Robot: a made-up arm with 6 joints.
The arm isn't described. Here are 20 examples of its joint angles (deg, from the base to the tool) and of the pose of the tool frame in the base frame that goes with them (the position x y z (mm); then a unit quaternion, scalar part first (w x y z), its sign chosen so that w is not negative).
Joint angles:
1: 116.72 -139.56 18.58 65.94 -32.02 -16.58
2: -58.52 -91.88 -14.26 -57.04 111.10 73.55
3: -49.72 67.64 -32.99 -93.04 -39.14 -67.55
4: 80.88 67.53 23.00 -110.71 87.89 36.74
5: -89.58 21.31 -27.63 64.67 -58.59 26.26
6: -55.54 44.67 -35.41 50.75 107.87 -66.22
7: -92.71 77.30 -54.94 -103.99 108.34 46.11
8: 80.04 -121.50 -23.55 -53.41 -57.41 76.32
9: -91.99 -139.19 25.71 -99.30 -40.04 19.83
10: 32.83 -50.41 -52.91 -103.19 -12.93 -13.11
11: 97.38 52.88 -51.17 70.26 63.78 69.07
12: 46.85 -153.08 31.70 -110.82 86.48 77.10
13: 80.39 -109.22 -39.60 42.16 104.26 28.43
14: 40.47 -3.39 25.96 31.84 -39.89 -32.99
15: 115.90 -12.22 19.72 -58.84 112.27 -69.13
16: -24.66 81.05 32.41 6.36 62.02 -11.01
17: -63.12 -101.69 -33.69 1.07 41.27 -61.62
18: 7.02 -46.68 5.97 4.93 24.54 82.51
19: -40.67 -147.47 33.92 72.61 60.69 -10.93
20: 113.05 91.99 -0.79 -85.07 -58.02 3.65
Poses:
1: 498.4 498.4 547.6 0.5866 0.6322 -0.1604 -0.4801
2: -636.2 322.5 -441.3 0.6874 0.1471 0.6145 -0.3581
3: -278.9 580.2 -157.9 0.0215 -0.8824 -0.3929 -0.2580
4: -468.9 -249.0 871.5 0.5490 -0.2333 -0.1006 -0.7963
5: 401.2 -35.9 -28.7 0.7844 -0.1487 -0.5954 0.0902
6: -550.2 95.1 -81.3 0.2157 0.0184 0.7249 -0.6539
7: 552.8 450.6 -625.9 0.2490 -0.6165 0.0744 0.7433
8: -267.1 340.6 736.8 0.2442 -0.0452 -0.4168 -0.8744
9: 120.2 346.8 -647.1 0.3404 -0.1524 0.8361 0.4023
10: -591.6 195.9 284.9 0.5271 0.3952 0.0387 -0.7513
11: 314.8 335.8 625.6 0.1368 0.6807 -0.1316 -0.7076
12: -375.1 991.4 742.8 0.4651 0.2774 -0.3356 0.7708
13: -356.1 499.0 955.0 0.1898 0.4481 0.8545 0.1817
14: -298.3 95.0 397.9 0.0332 0.3088 -0.4618 -0.8308
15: 1035.8 44.4 768.3 0.5553 -0.7231 0.3485 0.2178
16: -726.2 112.3 -150.3 0.2026 -0.1309 0.0486 -0.9693
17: -6.1 91.5 -540.4 0.1309 -0.5538 0.7316 0.3755
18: -532.5 117.3 238.2 0.7446 0.0074 0.6122 0.2661
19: -229.7 189.6 -166.4 0.6739 -0.4537 0.4967 -0.3056
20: 548.8 320.6 995.7 0.8370 0.0902 -0.1574 0.5162
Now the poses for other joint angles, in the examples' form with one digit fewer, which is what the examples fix.
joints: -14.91 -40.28 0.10 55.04 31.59 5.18
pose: -320 316 -52 0.740 -0.109 0.382 0.543
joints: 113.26 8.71 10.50 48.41 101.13 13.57
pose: 602 482 847 0.071 -0.866 -0.364 0.335
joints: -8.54 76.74 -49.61 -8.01 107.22 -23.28
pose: -841 139 334 0.253 -0.236 0.604 -0.718
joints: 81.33 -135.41 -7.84 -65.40 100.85 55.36
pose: 157 558 1368 0.358 0.456 -0.706 0.406
